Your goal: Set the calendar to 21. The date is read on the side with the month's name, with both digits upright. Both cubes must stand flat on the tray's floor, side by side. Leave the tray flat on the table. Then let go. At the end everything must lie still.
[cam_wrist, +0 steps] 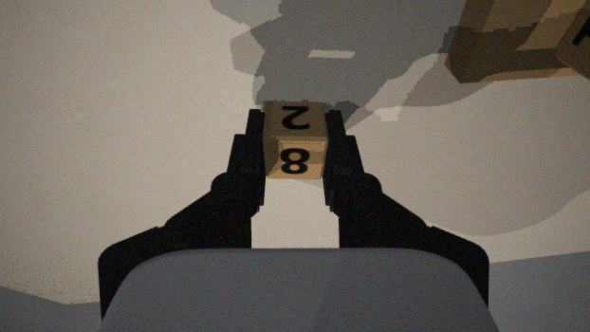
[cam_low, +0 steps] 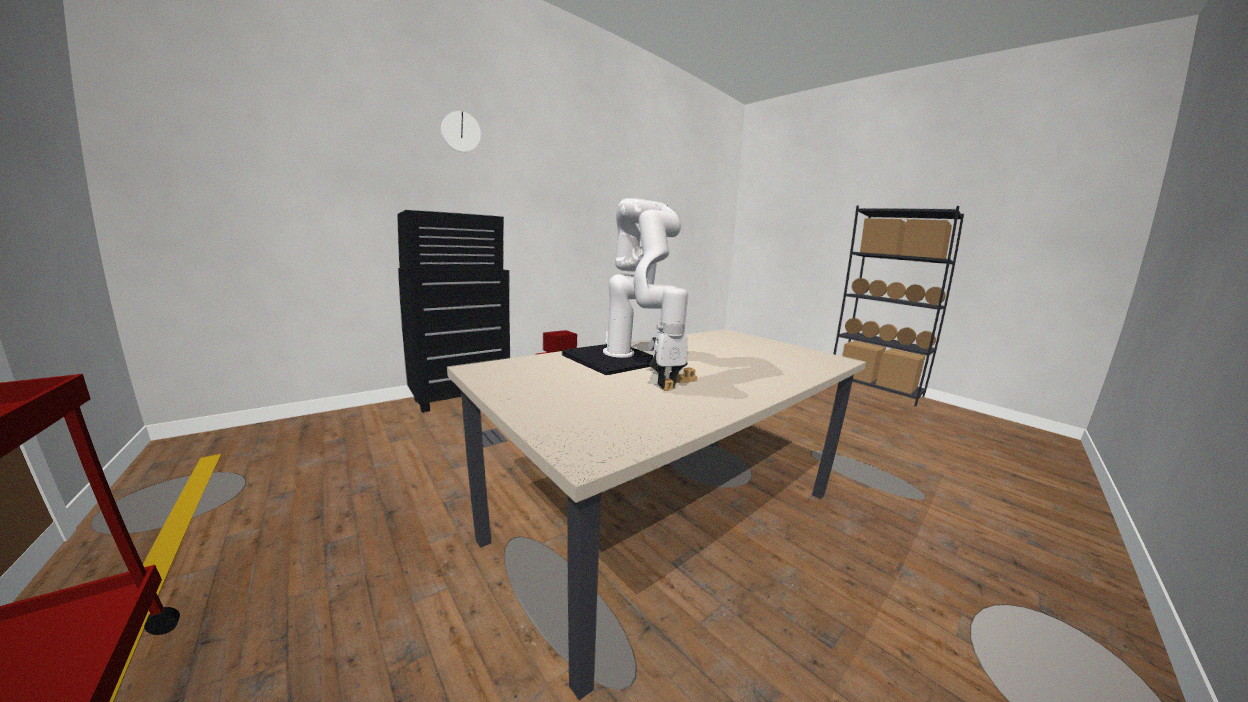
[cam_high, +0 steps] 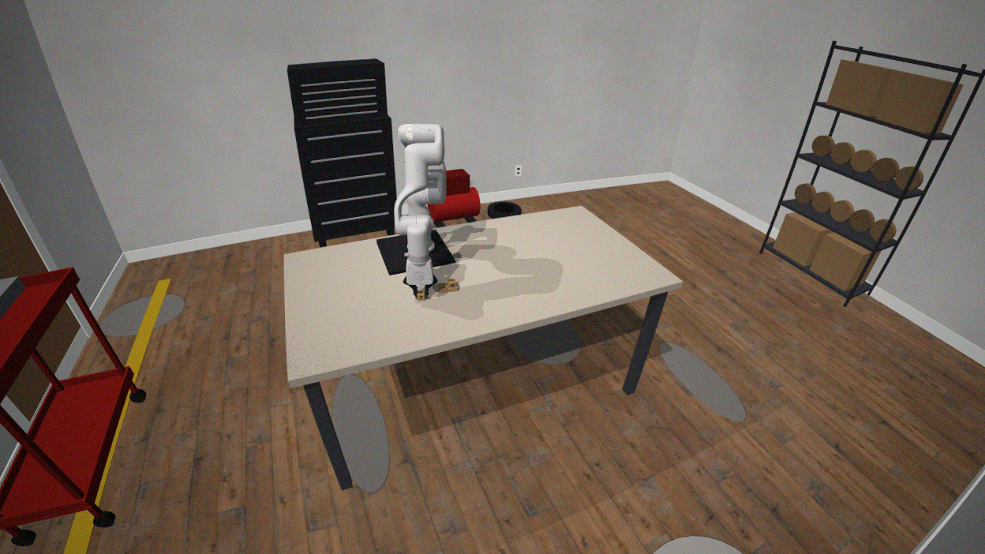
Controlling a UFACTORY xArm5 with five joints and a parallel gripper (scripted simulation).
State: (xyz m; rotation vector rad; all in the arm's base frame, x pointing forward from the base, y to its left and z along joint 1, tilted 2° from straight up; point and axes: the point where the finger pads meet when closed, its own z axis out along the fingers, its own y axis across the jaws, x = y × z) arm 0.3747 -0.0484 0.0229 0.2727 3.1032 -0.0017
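Right now the wooden tray is 110 mm to the left of my hand, 40 mm behind it and 20 mm below it. Also, from my hand: wooden digit cube (10 mm below).
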